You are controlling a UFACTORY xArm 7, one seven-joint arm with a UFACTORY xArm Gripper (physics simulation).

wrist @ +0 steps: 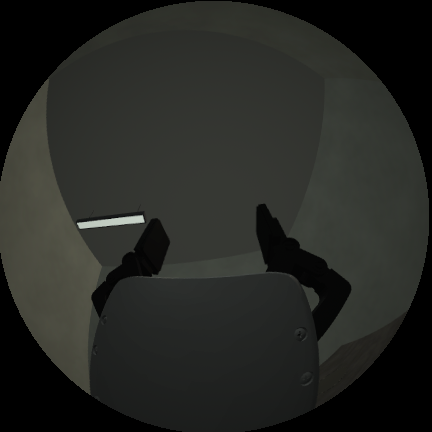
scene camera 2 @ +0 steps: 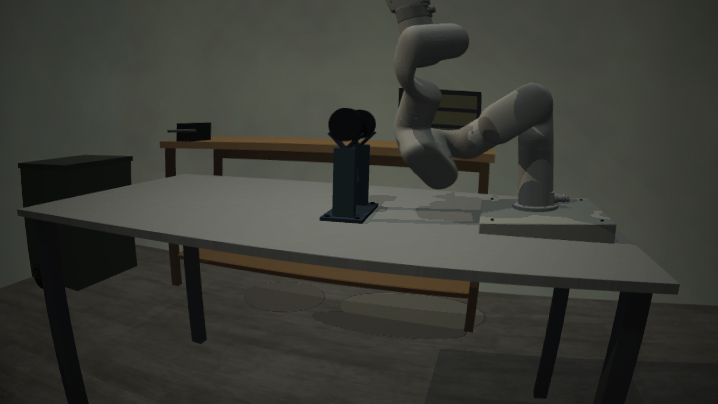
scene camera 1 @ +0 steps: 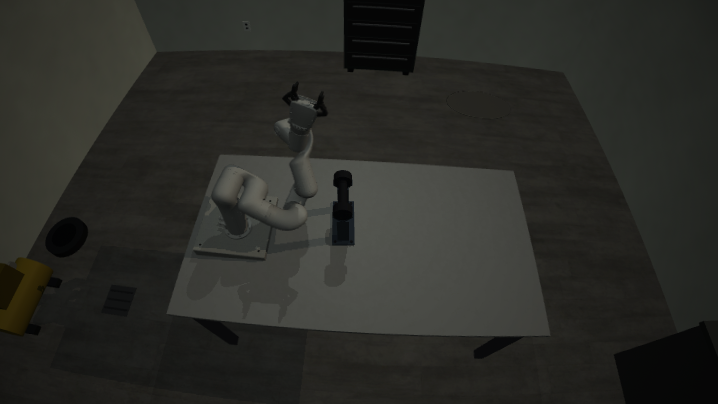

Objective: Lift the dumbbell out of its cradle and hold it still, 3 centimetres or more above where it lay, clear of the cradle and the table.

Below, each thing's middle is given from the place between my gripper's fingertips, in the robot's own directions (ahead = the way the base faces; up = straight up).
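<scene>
The dark blue cradle [scene camera 2: 350, 204] is 540 mm below my hand, 140 mm ahead of it and 120 mm to the right of it. Then there's the black dumbbell [scene camera 2: 345, 124]: my hand is far above it, a good way to the left of it and a fair way short of it. Going by their middles, the dumbbell is the nearest to my hand of the things named here.
</scene>
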